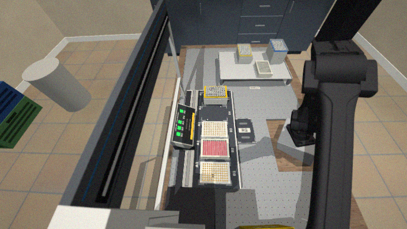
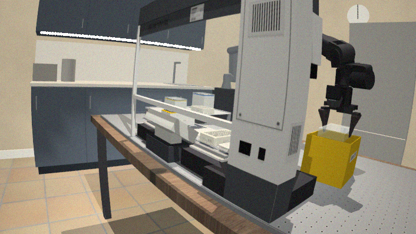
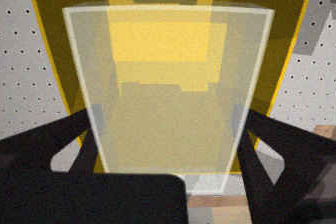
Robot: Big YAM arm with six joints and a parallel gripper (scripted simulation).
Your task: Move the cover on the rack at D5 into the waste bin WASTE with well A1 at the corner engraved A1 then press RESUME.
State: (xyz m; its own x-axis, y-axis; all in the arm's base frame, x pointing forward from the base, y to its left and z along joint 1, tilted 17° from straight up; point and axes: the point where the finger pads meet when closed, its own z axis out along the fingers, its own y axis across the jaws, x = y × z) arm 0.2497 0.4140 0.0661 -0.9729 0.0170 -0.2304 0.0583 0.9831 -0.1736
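Right now the clear cover is 1 cm above my hand. Round my hand: yellow waste bin 10 cm below; then liquid handler tower 33 cm ahead, 8 cm to the right, 13 cm above; then green resume key 15 cm behind, 3 cm to the right, 7 cm below.
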